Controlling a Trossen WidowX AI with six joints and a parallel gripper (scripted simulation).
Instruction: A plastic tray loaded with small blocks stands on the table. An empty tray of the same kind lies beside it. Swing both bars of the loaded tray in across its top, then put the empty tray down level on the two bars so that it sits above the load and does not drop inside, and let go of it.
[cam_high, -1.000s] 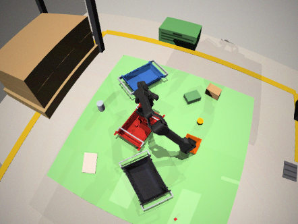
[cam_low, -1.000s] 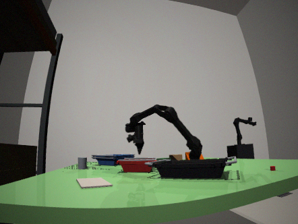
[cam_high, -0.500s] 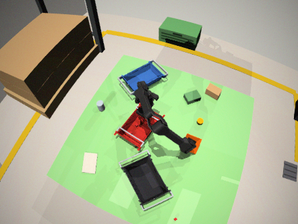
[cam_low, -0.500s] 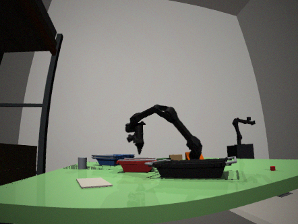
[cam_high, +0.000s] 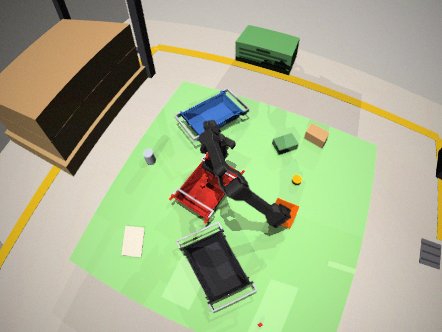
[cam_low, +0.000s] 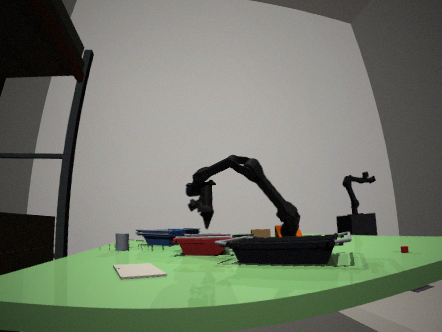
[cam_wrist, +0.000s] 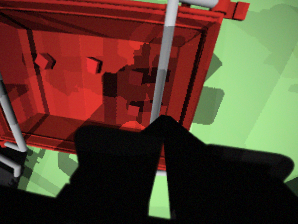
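My gripper tip is 240 mm past the black tray, 420 mm to the right of it and 40 mm above it. From my gripper tip the other things lie so: yellow disc: 350 mm behind, 170 mm to the right, 80 mm below; grey cylinder: 350 mm ahead, 120 mm to the left, 50 mm below; green block: 200 mm behind, 330 mm to the right, 70 mm below.
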